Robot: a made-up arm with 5 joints.
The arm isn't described. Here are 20 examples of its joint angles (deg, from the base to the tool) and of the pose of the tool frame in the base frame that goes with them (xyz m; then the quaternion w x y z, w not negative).
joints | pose
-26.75 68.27 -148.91 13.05 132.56 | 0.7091 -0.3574 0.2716 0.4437 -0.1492 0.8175 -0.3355
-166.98 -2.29 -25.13 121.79 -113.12 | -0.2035 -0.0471 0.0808 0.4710 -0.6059 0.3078 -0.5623
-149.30 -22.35 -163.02 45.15 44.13 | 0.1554 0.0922 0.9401 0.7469 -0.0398 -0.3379 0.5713
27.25 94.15 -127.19 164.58 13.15 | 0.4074 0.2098 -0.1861 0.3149 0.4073 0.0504 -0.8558
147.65 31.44 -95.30 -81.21 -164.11 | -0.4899 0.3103 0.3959 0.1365 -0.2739 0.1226 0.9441
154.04 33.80 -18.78 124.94 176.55 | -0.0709 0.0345 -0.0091 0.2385 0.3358 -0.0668 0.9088
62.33 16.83 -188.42 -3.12 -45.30 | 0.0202 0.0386 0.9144 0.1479 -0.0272 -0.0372 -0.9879
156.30 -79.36 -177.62 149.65 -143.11 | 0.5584 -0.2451 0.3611 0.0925 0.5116 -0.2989 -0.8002
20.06 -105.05 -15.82 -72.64 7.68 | -0.0812 -0.0297 0.4860 0.2381 0.1169 0.0127 -0.9641
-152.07 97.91 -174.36 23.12 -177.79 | -0.6972 -0.3696 0.0663 0.1167 0.8712 0.1989 -0.4333
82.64 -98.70 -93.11 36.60 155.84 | -0.0619 -0.4795 0.6457 0.8522 -0.1723 0.1280 0.4771
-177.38 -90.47 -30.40 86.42 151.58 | -0.1107 -0.0051 0.4571 0.0661 -0.9203 -0.2556 0.2887
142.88 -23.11 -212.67 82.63 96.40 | 0.3656 -0.2767 0.7023 0.8454 -0.2133 -0.0916 0.4810
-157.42 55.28 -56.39 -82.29 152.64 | -0.4220 -0.1755 -0.0516 0.0277 -0.6768 -0.3152 0.6647
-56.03 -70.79 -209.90 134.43 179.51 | -0.3518 0.5221 0.2579 0.8429 0.1352 0.2568 -0.4531
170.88 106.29 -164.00 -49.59 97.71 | -0.6926 0.1112 -0.0128 0.5765 -0.4759 -0.3533 0.5625
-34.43 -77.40 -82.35 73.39 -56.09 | -0.1015 0.0696 0.7382 0.4861 0.7162 0.1370 0.4817
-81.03 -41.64 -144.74 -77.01 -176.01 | -0.0587 0.3720 0.7329 0.5842 -0.4495 -0.4903 -0.4650
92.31 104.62 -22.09 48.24 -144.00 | 0.0091 -0.2251 -0.0961 0.3963 0.1965 -0.3672 0.8182
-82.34 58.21 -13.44 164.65 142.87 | 0.0055 -0.0412 0.0361 0.4875 0.0976 0.2344 -0.8354
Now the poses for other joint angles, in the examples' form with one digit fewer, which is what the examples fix.
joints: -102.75 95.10 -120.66 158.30 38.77
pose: -0.092 -0.408 -0.224 0.485 -0.132 0.378 0.777
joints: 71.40 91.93 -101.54 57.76 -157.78
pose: 0.133 0.396 -0.383 0.279 0.380 -0.830 0.297
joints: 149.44 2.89 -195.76 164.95 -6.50
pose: 0.003 -0.002 0.762 0.229 -0.202 -0.949 -0.077
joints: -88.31 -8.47 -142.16 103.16 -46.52
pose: 0.007 -0.237 0.829 0.372 0.855 -0.326 0.155
